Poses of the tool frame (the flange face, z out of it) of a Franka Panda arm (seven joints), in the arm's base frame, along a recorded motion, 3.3 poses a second.
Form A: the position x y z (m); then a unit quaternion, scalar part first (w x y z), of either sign.
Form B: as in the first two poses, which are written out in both.
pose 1, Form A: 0.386, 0.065, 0.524, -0.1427, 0.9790, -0.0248, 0.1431
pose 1, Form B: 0.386, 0.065, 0.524, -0.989, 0.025, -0.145, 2.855
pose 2, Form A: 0.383, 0.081, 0.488, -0.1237, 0.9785, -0.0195, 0.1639
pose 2, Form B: 0.383, 0.081, 0.488, -0.986, 0.020, -0.165, 2.894
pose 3, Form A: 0.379, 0.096, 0.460, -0.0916, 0.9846, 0.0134, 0.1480
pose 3, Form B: 0.379, 0.096, 0.460, -0.989, -0.013, -0.149, 2.958
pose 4, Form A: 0.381, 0.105, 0.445, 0.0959, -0.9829, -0.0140, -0.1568
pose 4, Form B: 0.381, 0.105, 0.445, -0.987, -0.014, -0.158, 2.950
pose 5, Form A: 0.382, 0.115, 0.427, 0.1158, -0.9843, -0.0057, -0.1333
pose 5, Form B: 0.382, 0.115, 0.427, -0.991, -0.006, -0.134, 2.909
